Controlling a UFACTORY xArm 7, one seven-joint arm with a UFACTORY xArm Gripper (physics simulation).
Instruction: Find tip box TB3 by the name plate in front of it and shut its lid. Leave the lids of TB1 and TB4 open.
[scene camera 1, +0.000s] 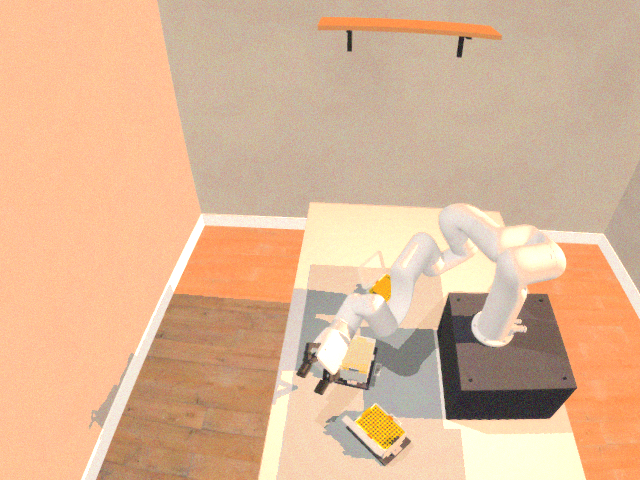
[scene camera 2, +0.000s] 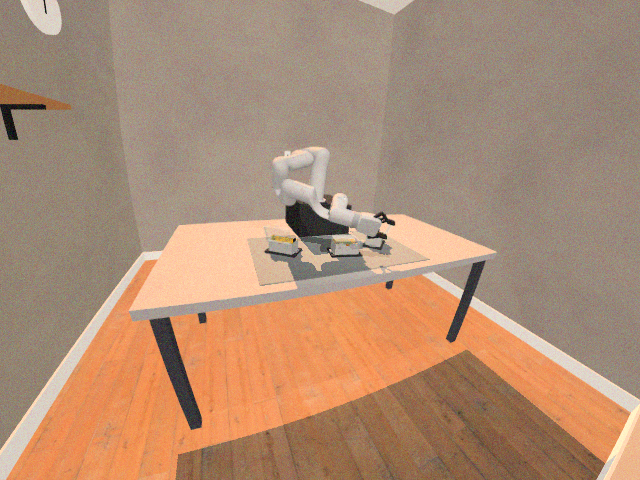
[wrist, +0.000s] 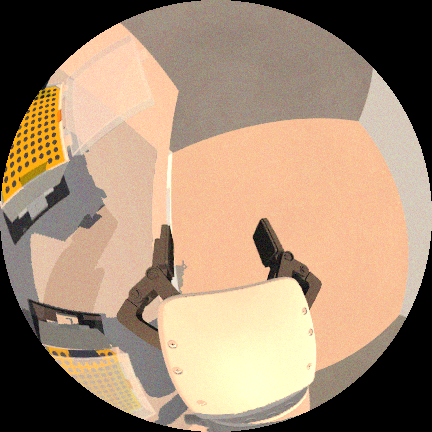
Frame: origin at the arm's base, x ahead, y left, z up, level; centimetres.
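Seen in the pictures: gripper, fingertip midpoint: (scene camera 1: 309, 385) (scene camera 2: 390, 230) (wrist: 215, 230); arm's base at its link origin: (scene camera 1: 492, 328).
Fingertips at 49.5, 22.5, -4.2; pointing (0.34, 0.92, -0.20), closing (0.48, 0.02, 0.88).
Observation:
Pixels of each thing's top centre, then the offset from my fingertips to it, as dx, dy, dz. "*": a spot on its surface instead. Level surfaces: height alone.
- front tip box at its top centre: (scene camera 1: 383, 423) (scene camera 2: 373, 232) -20.9, +4.1, -8.2
- back tip box at a spot on its surface: (scene camera 2: 282, 243) * -11.4, -48.4, -8.2
- mat at its surface level: dz -14.8
- table at its surface level: dz -15.1
The middle tip box, TB3 (scene camera 1: 358, 356) (scene camera 2: 345, 246) (wrist: 92, 372), has its clear lid lying over its yellow rack; I cannot tell whether it is fully flush. Its name plate (scene camera 1: 377, 369) is too small to read. The front tip box (scene camera 1: 381, 426) (scene camera 2: 374, 242) (wrist: 37, 135) has its clear lid (wrist: 110, 95) open. The back tip box (scene camera 1: 381, 288) (scene camera 2: 282, 245) also has its lid (scene camera 1: 373, 262) open and is partly hidden by the arm. Which is TB1 or TB4 is not readable. My gripper (scene camera 1: 313, 379) (scene camera 2: 387, 229) (wrist: 215, 230) is open and empty, beside TB3 on its lid-hinge side, above the table edge.
The boxes stand on a mat (scene camera 1: 330, 279) on the table (scene camera 1: 356, 227) (scene camera 2: 206, 268). The arm reaches over the mat from its dark base block (scene camera 1: 511, 361) (scene camera 2: 310, 222), passing over the back box and near TB3. A wall shelf (scene camera 1: 408, 25) hangs high behind.

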